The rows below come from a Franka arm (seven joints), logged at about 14 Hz.
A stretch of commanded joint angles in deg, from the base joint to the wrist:
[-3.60 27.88 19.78 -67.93 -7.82 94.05 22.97]
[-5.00 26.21 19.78 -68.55 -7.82 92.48 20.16]
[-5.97 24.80 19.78 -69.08 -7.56 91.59 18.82]
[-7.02 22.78 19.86 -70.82 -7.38 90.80 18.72]
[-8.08 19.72 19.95 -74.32 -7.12 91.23 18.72]
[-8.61 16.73 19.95 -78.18 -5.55 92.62 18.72]
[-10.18 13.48 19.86 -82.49 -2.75 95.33 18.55]
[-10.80 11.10 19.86 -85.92 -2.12 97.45 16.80]
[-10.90 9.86 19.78 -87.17 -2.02 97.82 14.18]
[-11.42 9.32 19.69 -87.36 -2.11 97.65 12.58]
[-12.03 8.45 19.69 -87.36 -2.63 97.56 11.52]
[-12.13 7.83 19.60 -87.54 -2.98 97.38 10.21]
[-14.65 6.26 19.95 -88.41 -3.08 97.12 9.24]
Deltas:
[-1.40 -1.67 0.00 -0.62 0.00 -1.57 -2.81]
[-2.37 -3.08 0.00 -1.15 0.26 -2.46 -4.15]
[-3.42 -5.10 0.08 -2.89 0.44 -3.25 -4.25]
[-4.48 -8.16 0.17 -6.39 0.70 -2.82 -4.25]
[-5.01 -11.15 0.17 -10.25 2.27 -1.43 -4.25]
[-6.58 -14.40 0.08 -14.56 5.07 1.28 -4.42]
[-7.20 -16.78 0.08 -17.99 5.70 3.40 -6.17]
[-7.30 -18.02 0.00 -19.24 5.80 3.77 -8.79]
[-7.82 -18.56 -0.09 -19.43 5.71 3.60 -10.39]
[-8.43 -19.43 -0.09 -19.43 5.19 3.51 -11.45]
[-8.53 -20.05 -0.18 -19.61 4.84 3.33 -12.76]
[-11.05 -21.62 0.17 -20.48 4.74 3.07 -13.73]

